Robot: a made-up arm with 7 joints.
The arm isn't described. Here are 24 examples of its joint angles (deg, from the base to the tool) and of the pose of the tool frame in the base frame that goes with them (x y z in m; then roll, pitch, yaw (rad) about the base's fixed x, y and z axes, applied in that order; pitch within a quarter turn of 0, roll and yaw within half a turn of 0).
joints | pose
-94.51 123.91 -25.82 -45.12 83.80 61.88 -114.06 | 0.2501 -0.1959 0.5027 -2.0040 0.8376 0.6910
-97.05 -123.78 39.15 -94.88 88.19 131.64 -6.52 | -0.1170 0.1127 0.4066 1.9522 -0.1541 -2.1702
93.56 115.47 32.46 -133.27 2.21 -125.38 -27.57 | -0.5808 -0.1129 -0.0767 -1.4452 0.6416 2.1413
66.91 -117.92 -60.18 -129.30 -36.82 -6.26 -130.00 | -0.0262 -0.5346 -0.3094 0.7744 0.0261 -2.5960
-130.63 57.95 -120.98 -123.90 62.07 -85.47 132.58 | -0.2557 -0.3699 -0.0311 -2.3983 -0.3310 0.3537
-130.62 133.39 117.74 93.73 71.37 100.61 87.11 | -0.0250 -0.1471 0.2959 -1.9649 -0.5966 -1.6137
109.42 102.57 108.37 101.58 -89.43 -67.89 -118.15 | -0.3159 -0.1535 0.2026 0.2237 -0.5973 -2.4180
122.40 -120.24 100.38 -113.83 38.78 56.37 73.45 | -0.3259 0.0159 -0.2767 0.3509 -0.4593 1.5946
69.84 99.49 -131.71 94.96 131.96 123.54 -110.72 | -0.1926 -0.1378 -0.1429 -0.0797 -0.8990 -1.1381
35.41 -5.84 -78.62 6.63 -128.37 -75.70 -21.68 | 0.0717 0.0835 -0.3795 0.9721 -0.2591 -2.8297
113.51 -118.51 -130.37 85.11 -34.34 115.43 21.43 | -0.2573 -0.0694 -0.1440 -3.1043 1.2562 2.9795
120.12 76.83 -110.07 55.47 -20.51 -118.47 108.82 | -0.2294 0.0962 -0.2815 -2.0091 0.2719 -0.5910
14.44 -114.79 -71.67 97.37 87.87 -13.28 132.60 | 0.1927 -0.0851 -0.0627 1.1036 -0.1605 -0.0225
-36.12 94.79 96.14 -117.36 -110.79 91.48 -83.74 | 0.3886 0.1933 0.0528 2.6483 -0.2617 -1.2480
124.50 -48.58 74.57 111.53 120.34 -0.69 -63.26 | -0.3796 -0.1223 -0.2344 0.4104 -1.1159 -2.2349
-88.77 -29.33 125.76 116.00 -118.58 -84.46 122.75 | -0.2959 -0.1725 0.5084 -0.3244 0.0400 1.3623
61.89 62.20 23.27 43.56 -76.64 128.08 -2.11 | -0.0144 -0.3149 -0.2930 -2.9927 -0.1684 1.0319
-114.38 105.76 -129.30 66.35 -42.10 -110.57 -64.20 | -0.0545 0.1554 0.2958 -2.3538 -0.8898 0.4939
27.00 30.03 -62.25 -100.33 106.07 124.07 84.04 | 0.0193 -0.3848 -0.2168 -2.7948 -0.7502 -2.1741
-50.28 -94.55 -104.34 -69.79 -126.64 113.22 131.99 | 0.2491 -0.3350 0.0238 -1.7705 1.1505 -2.2439
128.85 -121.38 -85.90 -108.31 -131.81 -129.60 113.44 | -0.2071 -0.6563 -0.1344 2.0167 -0.2454 0.4899
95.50 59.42 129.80 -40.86 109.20 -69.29 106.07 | 0.0663 0.0863 -0.4918 -1.0752 -0.6473 -1.7355
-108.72 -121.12 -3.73 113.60 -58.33 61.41 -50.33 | -0.0213 -0.3587 0.5239 2.8324 -0.5346 2.7954
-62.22 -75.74 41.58 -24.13 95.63 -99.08 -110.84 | -0.0122 0.1219 0.1272 -0.2924 1.1356 1.9319
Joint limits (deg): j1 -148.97..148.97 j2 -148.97..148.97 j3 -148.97..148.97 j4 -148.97..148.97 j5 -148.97..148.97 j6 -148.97..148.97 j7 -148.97..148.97
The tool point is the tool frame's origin. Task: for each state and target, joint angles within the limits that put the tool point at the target. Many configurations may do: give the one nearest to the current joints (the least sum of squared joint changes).
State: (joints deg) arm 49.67 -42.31 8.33 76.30 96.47 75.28 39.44
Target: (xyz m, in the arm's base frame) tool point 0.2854 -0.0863 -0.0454
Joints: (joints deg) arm 18.33 -46.50 -8.28 88.89 96.85 88.43 49.76
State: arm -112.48 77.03 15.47 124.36 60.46 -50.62 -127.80
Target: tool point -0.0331 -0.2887 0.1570
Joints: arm -114.58 80.94 17.39 148.94 47.41 -61.16 -130.40
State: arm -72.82 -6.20 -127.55 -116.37 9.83 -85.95 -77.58
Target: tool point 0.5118 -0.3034 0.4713
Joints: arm -37.70 -14.47 -124.71 -111.93 10.74 -81.31 -81.24
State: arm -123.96 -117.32 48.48 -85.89 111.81 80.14 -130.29
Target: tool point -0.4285 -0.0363 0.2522
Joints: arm -140.36 -128.45 10.55 -96.35 104.98 86.44 -133.94
